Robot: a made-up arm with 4 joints. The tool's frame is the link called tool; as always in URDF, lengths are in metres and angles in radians. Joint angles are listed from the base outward.
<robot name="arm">
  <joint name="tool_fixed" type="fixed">
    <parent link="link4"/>
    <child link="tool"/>
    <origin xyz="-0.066 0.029 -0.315"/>
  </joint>
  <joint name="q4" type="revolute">
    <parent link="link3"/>
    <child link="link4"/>
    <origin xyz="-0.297 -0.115 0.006"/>
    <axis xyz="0 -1 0"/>
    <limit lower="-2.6" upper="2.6"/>
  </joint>
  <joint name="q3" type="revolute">
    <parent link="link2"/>
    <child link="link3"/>
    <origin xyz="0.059 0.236 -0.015"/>
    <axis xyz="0 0 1"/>
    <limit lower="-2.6" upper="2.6"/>
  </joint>
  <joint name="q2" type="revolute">
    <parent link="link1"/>
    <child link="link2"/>
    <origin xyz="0.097 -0.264 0"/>
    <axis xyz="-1 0 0"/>
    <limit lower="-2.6" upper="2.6"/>
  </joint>
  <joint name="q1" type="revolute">
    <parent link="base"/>
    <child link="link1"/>
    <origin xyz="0 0 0.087"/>
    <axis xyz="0 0 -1"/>
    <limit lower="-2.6" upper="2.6"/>
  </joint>
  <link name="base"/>
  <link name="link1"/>
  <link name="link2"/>
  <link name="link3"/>
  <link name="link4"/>
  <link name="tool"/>
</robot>
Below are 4 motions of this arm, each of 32 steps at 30 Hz.
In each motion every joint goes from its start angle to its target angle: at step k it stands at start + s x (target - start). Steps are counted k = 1, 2, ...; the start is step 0. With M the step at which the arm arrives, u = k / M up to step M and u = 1 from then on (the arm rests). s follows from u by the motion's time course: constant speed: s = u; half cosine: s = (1 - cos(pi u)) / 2; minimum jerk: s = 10 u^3 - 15 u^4 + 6 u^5.
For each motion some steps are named. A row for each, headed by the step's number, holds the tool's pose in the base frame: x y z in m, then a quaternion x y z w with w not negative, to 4 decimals.
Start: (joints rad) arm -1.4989 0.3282 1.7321 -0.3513
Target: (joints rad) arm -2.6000 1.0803 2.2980 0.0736
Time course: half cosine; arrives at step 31
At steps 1, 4, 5, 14, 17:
1: 0.5756 0.2775 -0.1116 0.3324 -0.0107 -0.9418 0.0488
4: 0.5628 0.3101 -0.1085 0.3380 -0.0057 -0.9378 0.0792
5: 0.5545 0.3288 -0.1068 0.3413 -0.0030 -0.9349 0.0970
14: 0.3453 0.5748 -0.0907 0.3915 0.0304 -0.8435 0.3665
17: 0.2301 0.6382 -0.0903 0.4135 0.0387 -0.7827 0.4636

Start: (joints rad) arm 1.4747 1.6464 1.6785 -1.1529
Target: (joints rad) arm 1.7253 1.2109 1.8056 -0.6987
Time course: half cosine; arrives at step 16
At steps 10, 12, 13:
10: -0.5255 -0.3126 0.3528 0.0585 0.8818 0.0768 0.4617
12: -0.5710 -0.2957 0.3138 0.0770 0.8440 0.0736 0.5256
13: -0.5868 -0.2883 0.2977 0.0836 0.8283 0.0717 0.5494

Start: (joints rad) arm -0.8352 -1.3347 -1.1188 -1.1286
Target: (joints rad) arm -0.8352 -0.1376 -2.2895 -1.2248
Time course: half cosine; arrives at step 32
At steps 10, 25, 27, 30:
10: -0.1774 0.0998 0.7684 0.3168 0.8331 -0.0701 0.4480
25: -0.0992 0.6623 0.2469 0.3551 0.5578 -0.4936 0.5650
27: -0.0687 0.6823 0.1935 0.3672 0.5234 -0.5181 0.5681
30: -0.0380 0.6963 0.1464 0.3792 0.4911 -0.5386 0.5701

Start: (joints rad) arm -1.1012 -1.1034 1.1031 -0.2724
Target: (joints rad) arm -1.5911 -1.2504 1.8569 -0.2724
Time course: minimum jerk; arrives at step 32
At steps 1, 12, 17, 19, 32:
1: 0.0959 -0.0126 -0.2246 0.4161 0.0517 0.8240 0.3810
12: 0.1216 0.0895 -0.2320 0.4267 0.0135 0.8699 0.2469
17: 0.1127 0.2030 -0.2210 0.4401 -0.0276 0.8913 0.1052
19: 0.0990 0.2477 -0.2110 0.4462 -0.0444 0.8925 0.0485
32: 0.0295 0.3649 -0.1642 -0.4659 0.0936 -0.8727 0.1121

